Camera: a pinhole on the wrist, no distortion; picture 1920 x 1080 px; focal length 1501.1 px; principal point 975.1 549.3 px. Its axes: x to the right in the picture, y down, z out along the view. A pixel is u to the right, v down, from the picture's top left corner.
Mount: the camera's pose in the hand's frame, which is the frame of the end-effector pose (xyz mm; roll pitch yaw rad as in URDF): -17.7 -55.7 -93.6 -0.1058 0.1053 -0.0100
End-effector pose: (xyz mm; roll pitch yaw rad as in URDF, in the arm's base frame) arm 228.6 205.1 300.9 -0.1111 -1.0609 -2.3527
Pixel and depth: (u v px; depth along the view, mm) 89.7 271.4 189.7
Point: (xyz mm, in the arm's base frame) 297.2 355.2 262.7
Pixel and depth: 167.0 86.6 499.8
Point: 517.5 643.1 322.4
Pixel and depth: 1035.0 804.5 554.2
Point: 573.1 347.4 564.9
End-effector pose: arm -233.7 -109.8 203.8 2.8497 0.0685 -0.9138
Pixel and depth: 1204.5 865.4 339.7
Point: -290.3 -223.6 -5.6
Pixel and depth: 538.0 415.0 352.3
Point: -319.3 -48.4 -61.6
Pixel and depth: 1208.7 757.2 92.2
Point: -203.5 -94.0 198.8
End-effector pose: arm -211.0 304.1 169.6 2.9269 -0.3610 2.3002
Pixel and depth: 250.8 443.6 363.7
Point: -167.8 286.9 -155.5
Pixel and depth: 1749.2 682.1 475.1
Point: -381.8 654.7 -42.6
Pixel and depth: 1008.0 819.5 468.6
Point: -202.7 522.9 -129.2
